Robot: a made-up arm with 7 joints.
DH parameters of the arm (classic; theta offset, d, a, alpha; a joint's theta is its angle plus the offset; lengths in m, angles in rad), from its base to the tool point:
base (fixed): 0 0 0 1.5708
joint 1: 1.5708 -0.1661 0 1.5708
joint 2: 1.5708 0 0 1.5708
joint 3: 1.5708 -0.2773 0 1.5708
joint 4: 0 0 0 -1.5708
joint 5: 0 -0.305 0 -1.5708
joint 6: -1.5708 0 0 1.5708
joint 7: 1.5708 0 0 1.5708
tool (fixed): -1.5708 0 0 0
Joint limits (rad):
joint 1: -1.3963..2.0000
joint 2: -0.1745..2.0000
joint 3: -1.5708..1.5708
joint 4: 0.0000..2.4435
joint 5: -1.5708..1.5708
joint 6: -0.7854..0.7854
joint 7: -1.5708..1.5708
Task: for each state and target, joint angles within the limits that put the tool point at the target. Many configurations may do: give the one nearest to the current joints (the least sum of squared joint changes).
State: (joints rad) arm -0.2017 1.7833 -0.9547 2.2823 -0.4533 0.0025 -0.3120
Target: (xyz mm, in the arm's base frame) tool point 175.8 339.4 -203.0
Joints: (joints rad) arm -0.0821 1.6638 -0.8141 1.9830 -0.4533 0.0025 -0.3120
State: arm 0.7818 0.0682 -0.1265 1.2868 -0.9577 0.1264 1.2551
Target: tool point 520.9 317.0 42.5
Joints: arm 1.2523 0.3132 -0.0234 0.7305 -0.9577 0.1264 1.2551
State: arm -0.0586 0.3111 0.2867 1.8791 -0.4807 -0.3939 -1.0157
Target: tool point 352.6 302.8 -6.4
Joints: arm 0.5585 0.3729 0.1913 1.7303 -0.4807 -0.3939 -1.0157
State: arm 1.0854 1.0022 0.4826 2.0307 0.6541 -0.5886 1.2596
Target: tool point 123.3 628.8 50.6
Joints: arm 0.8792 0.8499 1.1435 1.1959 0.6541 -0.5886 1.2596
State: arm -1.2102 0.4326 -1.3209 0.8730 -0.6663 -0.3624 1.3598
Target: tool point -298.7 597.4 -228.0
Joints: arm -1.0171 1.0431 -1.2359 0.3765 -0.6663 -0.3624 1.3598
